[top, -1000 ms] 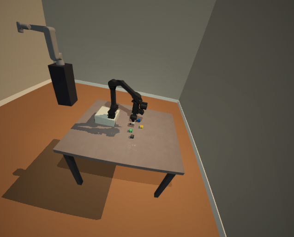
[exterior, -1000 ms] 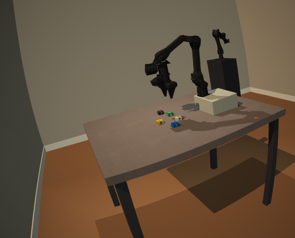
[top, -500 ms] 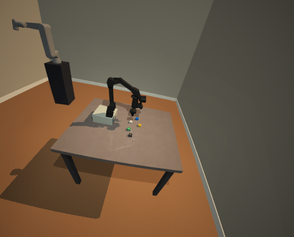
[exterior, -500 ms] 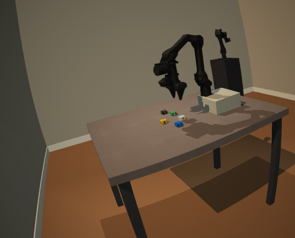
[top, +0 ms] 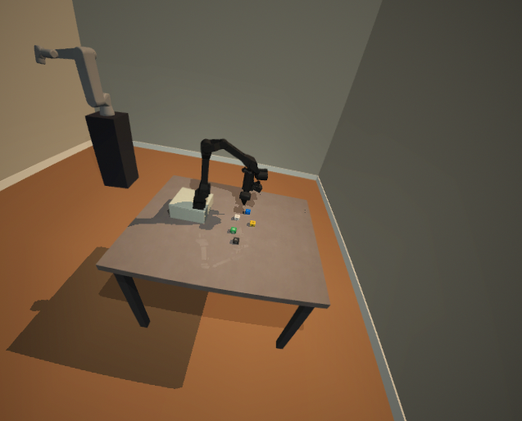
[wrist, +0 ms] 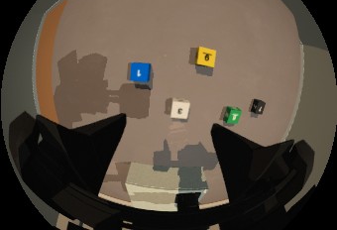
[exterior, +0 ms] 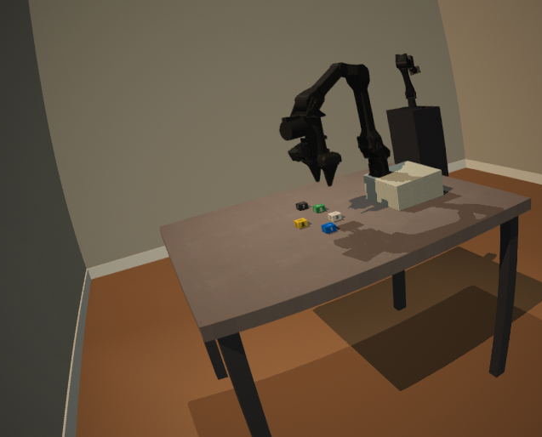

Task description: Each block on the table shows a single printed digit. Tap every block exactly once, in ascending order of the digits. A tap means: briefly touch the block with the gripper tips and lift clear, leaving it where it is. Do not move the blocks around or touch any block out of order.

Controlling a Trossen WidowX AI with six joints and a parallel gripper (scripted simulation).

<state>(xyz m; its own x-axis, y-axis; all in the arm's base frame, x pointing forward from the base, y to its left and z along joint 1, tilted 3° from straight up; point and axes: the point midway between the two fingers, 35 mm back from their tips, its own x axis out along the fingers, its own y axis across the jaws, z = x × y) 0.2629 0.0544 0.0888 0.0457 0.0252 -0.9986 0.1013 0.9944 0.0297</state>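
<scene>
Now: gripper tip 40 mm short of the blue block, 50 mm to the right of it and 120 mm above it. Round my gripper tip: yellow block: 70 mm ahead, 60 mm to the right, 120 mm below; white block: 30 mm behind, 20 mm to the right, 120 mm below; green block: 50 mm behind, 140 mm to the right, 120 mm below.
</scene>
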